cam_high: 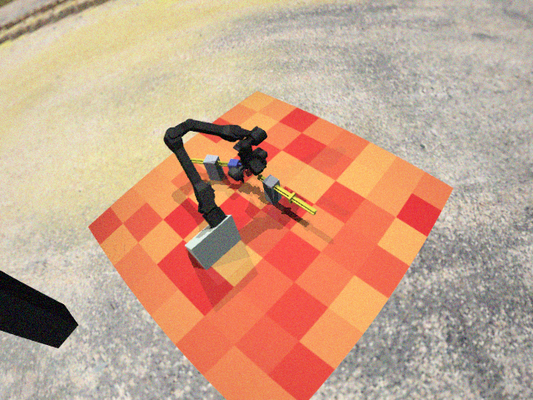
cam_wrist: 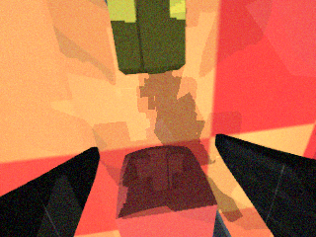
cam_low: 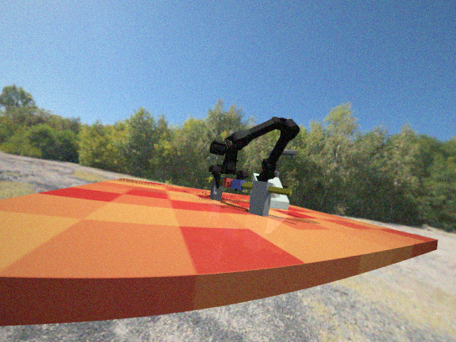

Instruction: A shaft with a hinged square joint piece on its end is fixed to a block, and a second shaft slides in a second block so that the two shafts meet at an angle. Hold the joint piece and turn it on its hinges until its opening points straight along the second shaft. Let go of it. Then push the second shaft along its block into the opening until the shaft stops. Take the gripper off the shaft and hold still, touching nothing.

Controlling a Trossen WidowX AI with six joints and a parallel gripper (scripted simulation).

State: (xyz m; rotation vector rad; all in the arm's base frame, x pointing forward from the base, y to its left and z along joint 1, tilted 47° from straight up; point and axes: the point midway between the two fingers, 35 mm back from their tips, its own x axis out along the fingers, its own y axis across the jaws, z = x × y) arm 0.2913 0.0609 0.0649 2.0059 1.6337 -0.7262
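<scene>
Now: the red square joint piece 3 cm above my gripper tip and 2 cm to the left of it.
</scene>
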